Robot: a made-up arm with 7 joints.
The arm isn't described. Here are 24 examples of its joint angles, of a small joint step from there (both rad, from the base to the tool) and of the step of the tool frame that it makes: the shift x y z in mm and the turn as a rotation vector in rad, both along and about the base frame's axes.
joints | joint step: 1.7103 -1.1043 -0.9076 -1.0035 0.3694 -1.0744 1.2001 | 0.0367 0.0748 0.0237 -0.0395 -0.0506 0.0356 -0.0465
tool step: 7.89 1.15 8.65 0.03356 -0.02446 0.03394
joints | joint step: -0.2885 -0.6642 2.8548 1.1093 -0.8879 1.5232 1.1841 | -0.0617 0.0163 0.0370 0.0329 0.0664 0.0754 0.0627
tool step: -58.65 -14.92 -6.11 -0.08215 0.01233 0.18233
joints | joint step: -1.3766 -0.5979 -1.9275 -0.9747 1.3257 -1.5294 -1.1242 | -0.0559 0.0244 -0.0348 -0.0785 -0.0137 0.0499 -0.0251
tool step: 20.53 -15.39 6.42 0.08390 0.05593 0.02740
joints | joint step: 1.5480 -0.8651 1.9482 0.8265 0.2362 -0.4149 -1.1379 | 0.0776 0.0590 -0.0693 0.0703 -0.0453 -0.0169 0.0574
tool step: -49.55 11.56 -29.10 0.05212 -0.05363 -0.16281
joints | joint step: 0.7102 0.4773 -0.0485 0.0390 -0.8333 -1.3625 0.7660 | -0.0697 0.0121 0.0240 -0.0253 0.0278 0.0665 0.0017
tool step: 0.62 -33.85 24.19 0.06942 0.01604 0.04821
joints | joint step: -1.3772 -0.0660 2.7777 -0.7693 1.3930 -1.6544 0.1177 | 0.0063 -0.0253 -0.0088 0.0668 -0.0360 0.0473 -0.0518
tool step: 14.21 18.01 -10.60 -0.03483 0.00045 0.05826
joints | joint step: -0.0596 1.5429 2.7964 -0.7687 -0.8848 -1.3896 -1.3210 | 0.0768 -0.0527 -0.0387 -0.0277 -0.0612 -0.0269 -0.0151
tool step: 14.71 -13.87 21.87 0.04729 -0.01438 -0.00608
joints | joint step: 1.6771 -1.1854 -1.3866 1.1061 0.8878 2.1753 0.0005 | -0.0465 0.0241 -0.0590 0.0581 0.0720 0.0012 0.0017
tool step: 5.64 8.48 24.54 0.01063 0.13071 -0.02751
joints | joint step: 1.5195 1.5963 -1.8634 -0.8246 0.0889 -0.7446 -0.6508 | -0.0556 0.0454 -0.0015 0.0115 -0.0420 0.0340 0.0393
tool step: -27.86 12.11 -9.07 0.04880 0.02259 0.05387
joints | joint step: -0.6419 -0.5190 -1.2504 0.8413 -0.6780 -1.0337 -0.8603 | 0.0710 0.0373 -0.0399 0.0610 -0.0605 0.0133 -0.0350
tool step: 15.30 34.41 -21.23 -0.03854 -0.00008 -0.15616
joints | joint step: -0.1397 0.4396 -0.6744 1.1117 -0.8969 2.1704 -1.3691 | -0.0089 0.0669 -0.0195 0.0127 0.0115 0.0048 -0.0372
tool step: -0.95 -5.41 27.37 -0.07392 0.00465 0.00243
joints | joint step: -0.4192 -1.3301 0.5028 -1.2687 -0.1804 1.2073 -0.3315 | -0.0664 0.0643 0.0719 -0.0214 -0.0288 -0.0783 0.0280
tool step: 38.36 17.75 27.04 0.00393 -0.11525 0.03419
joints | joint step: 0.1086 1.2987 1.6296 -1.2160 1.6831 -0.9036 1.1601 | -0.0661 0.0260 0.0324 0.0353 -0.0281 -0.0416 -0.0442
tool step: -11.60 24.22 -7.17 -0.01875 0.01319 0.04804
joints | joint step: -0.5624 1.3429 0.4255 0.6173 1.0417 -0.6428 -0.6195 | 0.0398 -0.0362 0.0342 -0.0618 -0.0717 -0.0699 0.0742
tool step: -12.87 11.36 -1.86 0.02699 -0.04626 -0.08068
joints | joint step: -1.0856 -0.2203 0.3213 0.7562 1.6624 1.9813 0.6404 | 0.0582 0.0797 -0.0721 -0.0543 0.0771 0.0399 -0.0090
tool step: -35.98 -56.89 42.62 -0.05144 -0.08388 -0.11770
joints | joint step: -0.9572 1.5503 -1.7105 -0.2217 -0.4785 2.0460 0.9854 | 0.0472 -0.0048 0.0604 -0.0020 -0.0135 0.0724 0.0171
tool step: -20.43 -8.52 10.43 0.01377 0.07148 -0.00383
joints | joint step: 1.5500 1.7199 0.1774 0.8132 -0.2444 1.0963 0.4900 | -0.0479 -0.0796 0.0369 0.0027 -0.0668 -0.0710 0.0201
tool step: -35.59 -13.74 5.33 -0.00178 -0.04463 0.08931
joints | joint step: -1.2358 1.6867 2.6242 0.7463 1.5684 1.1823 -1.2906 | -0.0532 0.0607 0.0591 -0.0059 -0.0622 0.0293 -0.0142
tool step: -24.08 -5.59 -20.09 -0.05190 -0.04043 0.13300
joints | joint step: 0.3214 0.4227 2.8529 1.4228 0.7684 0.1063 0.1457 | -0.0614 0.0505 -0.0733 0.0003 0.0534 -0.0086 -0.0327
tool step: 5.91 -24.90 -2.78 -0.04644 0.01403 0.00003
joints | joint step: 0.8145 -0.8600 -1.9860 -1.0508 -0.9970 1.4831 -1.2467 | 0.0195 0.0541 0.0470 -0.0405 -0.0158 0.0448 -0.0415
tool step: 1.24 15.01 -11.64 0.00353 -0.08830 -0.00495
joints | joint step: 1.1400 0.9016 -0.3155 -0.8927 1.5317 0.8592 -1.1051 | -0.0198 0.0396 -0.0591 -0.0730 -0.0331 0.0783 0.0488
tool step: 15.13 -3.11 -8.55 0.04899 -0.00904 -0.02576
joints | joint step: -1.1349 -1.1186 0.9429 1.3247 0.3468 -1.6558 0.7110 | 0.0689 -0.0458 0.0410 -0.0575 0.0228 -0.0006 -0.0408
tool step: 12.14 6.00 3.22 0.07390 -0.02317 -0.00023
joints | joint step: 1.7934 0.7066 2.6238 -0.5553 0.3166 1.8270 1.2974 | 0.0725 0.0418 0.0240 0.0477 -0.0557 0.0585 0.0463
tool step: -52.05 -3.82 -12.92 0.01024 0.06847 -0.06603
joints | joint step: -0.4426 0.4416 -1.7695 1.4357 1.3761 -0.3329 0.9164 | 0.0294 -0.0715 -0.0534 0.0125 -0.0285 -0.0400 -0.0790
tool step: -5.85 43.67 -7.38 0.13024 0.01827 -0.02343
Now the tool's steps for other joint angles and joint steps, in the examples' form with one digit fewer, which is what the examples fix.
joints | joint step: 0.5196 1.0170 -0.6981 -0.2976 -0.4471 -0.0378 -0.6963 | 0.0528 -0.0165 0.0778 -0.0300 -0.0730 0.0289 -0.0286
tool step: 14.8 -16.5 28.7 0.1294 0.0496 -0.1314
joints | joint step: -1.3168 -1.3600 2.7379 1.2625 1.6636 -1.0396 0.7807 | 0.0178 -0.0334 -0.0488 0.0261 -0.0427 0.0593 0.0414
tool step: 6.5 11.6 16.7 -0.1046 0.0734 -0.0521
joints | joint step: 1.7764 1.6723 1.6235 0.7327 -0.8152 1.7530 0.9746 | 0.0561 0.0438 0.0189 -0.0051 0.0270 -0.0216 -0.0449
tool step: -10.1 22.0 2.0 0.0517 0.0213 -0.0547
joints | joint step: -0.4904 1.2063 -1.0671 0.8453 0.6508 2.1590 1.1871 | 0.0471 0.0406 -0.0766 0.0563 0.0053 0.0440 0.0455
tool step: -8.9 13.7 -16.4 -0.0422 -0.0770 -0.0360
